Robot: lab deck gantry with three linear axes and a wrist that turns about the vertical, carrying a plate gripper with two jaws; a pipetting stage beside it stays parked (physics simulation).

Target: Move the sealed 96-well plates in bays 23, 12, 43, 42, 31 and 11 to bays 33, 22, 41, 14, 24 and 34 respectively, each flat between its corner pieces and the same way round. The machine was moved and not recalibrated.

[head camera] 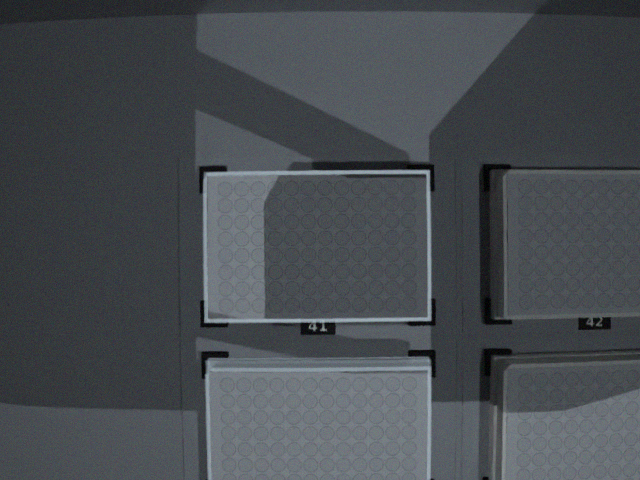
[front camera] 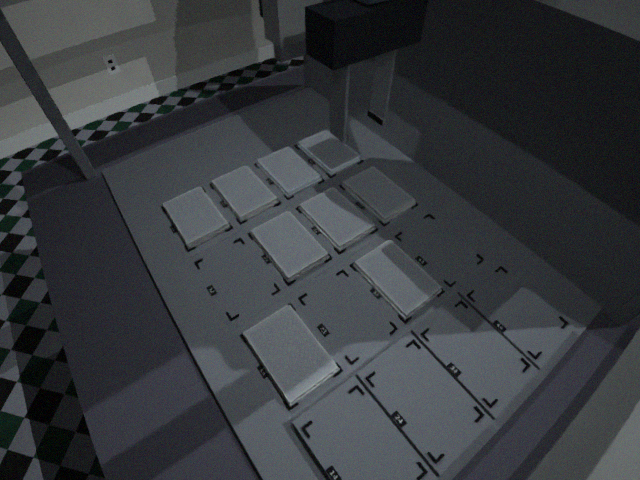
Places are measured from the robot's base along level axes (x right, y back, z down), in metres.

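Where they show: gripper, between the fingertips: (front camera: 357,127); robot's base, origin of its link: (front camera: 165,208).
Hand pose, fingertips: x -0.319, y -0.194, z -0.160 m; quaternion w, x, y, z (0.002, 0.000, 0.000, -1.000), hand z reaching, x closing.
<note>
Each offset is from my fingertips to the top centre of the thing. "spot": to the spot under its first point. Level surfaces: height alone.
Sealed plates lie between corner pieces: bay 11 {spot: dx +0.279, dy +0.119, dz +0.146 m} (front camera: 196,217), bay 21 {spot: dx +0.174, dy +0.122, dz +0.146 m} (front camera: 244,192), bay 31 {spot: dx +0.067, dy +0.123, dz +0.146 m} (front camera: 289,170) (head camera: 317,434), bay 41 {spot: dx -0.029, dy +0.126, dz +0.146 m} (front camera: 325,152) (head camera: 317,246), bay 22 {spot: dx +0.174, dy -0.040, dz +0.146 m} (front camera: 289,245), bay 32 {spot: dx +0.070, dy -0.040, dz +0.146 m} (front camera: 336,218) (head camera: 578,444), bay 42 {spot: dx -0.037, dy -0.037, dz +0.146 m} (front camera: 378,193) (head camera: 578,242), bay 13 {spot: dx +0.279, dy -0.202, dz +0.146 m} (front camera: 291,353) and bay 33 {spot: dx +0.070, dy -0.204, dz +0.146 m} (front camera: 398,279). The plate in bay 41 looks flat and square to its corners. Bays 12, 23, 43, 14, 24, 34 and 44 hold no plate. My gripper (front camera: 361,130) is open, its jaws apart by the back-right plate with no plate between them; the jaws do not show in the head view.
Black corner pieces and number labels mark the bays on the grey deck {dz +0.160 m} (front camera: 149,211). A slanting post (front camera: 46,93) stands at the back left. The dark gripper body (front camera: 361,31) hangs over the back right. Broad shadows cross the deck.
</note>
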